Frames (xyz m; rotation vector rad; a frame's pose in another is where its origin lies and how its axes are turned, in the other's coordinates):
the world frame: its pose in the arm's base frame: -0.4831 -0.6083 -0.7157 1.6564 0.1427 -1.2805
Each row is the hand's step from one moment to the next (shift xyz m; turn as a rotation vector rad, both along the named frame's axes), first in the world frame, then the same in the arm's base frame.
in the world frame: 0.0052 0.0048 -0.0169 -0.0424 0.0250 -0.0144
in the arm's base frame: 0.0164 0.0079 -0.0020 0.0064 0.0172 0.0479
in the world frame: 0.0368 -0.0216 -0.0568 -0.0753 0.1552 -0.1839
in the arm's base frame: 0.0406 0.0366 -0.0454 0.1841 0.0934 0.1448
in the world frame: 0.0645 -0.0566 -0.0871 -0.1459 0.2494 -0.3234
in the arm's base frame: 0.0515 0.0641 -0.0905 0.3036 0.1820 0.2505
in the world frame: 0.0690 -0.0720 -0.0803 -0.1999 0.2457 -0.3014
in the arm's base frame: 0.0396 0.0647 -0.1031 0.2633 0.1916 0.2918
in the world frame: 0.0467 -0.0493 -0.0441 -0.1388 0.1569 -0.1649
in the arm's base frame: 0.0196 0.0365 -0.0696 0.1450 0.1068 0.1966
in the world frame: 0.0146 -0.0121 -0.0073 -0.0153 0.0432 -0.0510
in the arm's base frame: 0.0038 0.0049 -0.0193 0.0536 0.0233 0.0359
